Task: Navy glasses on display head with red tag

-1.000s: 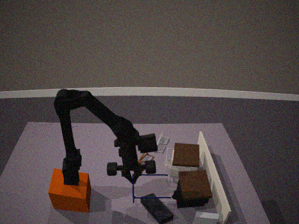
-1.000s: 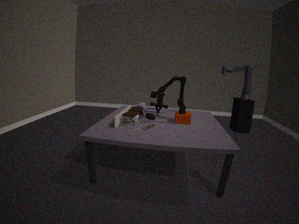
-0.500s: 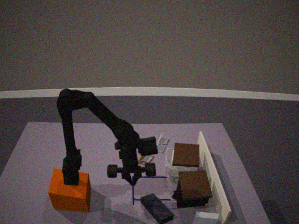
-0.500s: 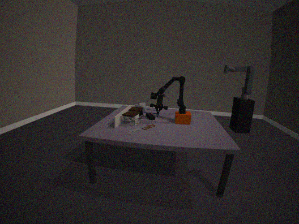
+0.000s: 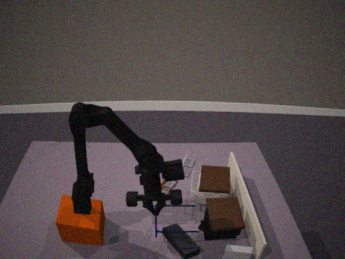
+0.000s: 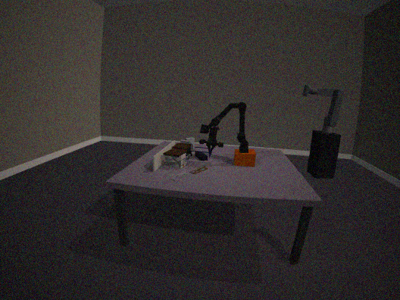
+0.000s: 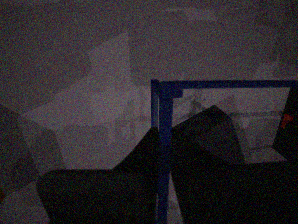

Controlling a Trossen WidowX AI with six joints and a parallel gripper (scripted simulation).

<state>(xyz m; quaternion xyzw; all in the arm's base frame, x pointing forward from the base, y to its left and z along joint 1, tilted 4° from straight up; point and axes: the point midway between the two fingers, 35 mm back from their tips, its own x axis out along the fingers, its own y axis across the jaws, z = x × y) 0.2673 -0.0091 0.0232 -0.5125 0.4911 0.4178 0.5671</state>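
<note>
My gripper tip is 7 cm short of the dark flat object, 11 cm to the left of it and 5 cm above it. From my gripper tip the other things lie so: pale upright panel 35 cm ahead, 3 cm to the left, 1 cm below.
</note>
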